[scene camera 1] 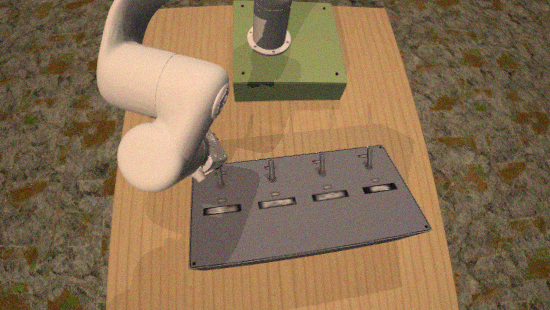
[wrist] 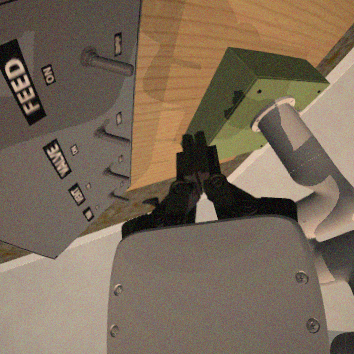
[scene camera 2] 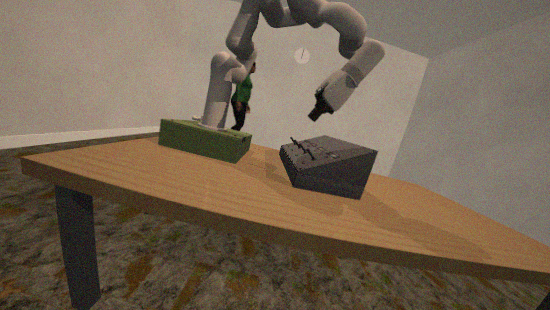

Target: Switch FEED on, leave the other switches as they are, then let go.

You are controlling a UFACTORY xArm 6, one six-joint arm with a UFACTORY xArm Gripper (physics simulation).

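Seen in the pictures: gripper, between the fingertips: (wrist: 196, 144) (scene camera 2: 310, 119); arm's base, origin of its link: (scene camera 1: 268, 39) (wrist: 270, 112) (scene camera 2: 212, 128).
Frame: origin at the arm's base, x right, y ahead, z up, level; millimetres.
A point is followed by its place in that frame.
Observation:
The grey switch panel (scene camera 1: 310, 225) {x 44, y 541, z 58 mm} (scene camera 2: 335, 177) {x 284, y 454, z -35 mm} (wrist: 100, 15) {x 243, y 378, z -14 mm} has several levers. The FEED lever (scene camera 1: 220, 178) {x 206, y 387, z 14 mm} (wrist: 107, 62) {x 211, y 383, z 16 mm} stands beside the FEED label (wrist: 22, 82) {x 219, y 459, z 26 mm}; it leans away from its ON mark (wrist: 48, 75) {x 212, y 438, z 15 mm}, toward the panel's edge. The VALVE lever (scene camera 1: 271, 171) {x 89, y 397, z 16 mm} (wrist: 115, 134) {x 93, y 389, z 13 mm}, VENT lever (scene camera 1: 322, 165) {x -31, y 409, z 16 mm} (wrist: 118, 174) {x -27, y 400, z 14 mm} and end lever (scene camera 1: 369, 158) {x -149, y 419, z 17 mm} (wrist: 119, 196) {x -146, y 413, z 11 mm} lean the same way. My gripper (scene camera 2: 314, 117) {x 206, y 345, z 131 mm} (wrist: 196, 144) {x 206, y 345, z 131 mm} is shut and empty, above the panel and apart from the levers. In scene camera 1 the arm hides its fingertips.
The green base block (scene camera 1: 315, 50) {x -124, y 62, z -4 mm} (scene camera 2: 200, 142) {x 103, y -17, z -49 mm} (wrist: 225, 95) {x 55, y 142, z -40 mm} carries the arm's foot and stands behind the panel on the wooden table (scene camera 1: 150, 280) {x 432, y 571, z -99 mm} (scene camera 2: 200, 185) {x 358, y 56, z -99 mm} (wrist: 165, 30) {x 172, y 266, z -99 mm}. The arm (scene camera 1: 150, 100) {x 239, y 429, z 427 mm} (scene camera 2: 350, 30) {x 287, y 359, z 393 mm} reaches over the panel's FEED end. A person in green (scene camera 2: 243, 92) stands beyond the table.

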